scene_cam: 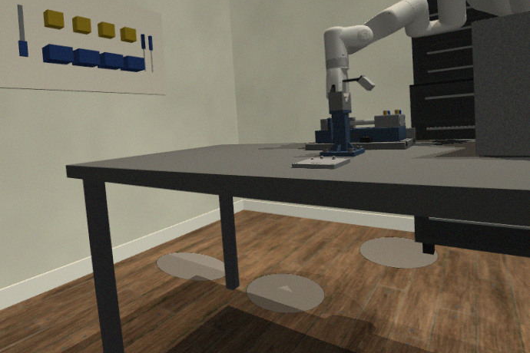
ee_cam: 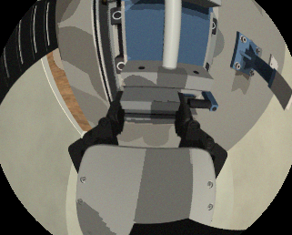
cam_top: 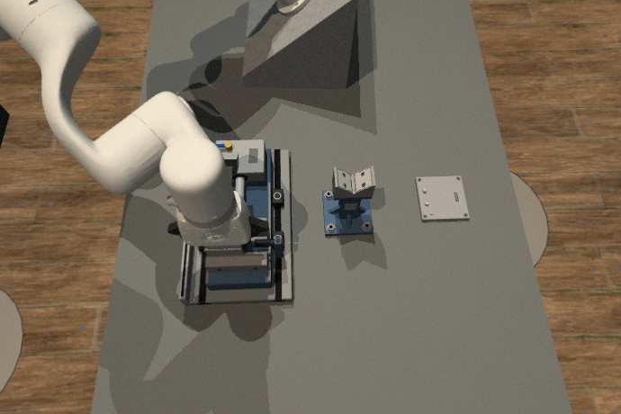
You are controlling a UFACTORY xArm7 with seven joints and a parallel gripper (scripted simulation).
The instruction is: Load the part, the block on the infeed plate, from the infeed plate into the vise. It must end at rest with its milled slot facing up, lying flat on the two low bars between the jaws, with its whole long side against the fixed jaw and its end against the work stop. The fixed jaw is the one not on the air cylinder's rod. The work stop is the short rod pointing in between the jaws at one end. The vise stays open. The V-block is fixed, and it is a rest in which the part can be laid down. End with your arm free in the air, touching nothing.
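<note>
Now: the part right at my hand. Round my hand: moving jaw (3 cm behind, 2 cm to the left, 3 cm below); fixed jaw (3 cm ahead, 2 cm to the left, 3 cm below); work stop (7 cm to the left, 2 cm below).
</note>
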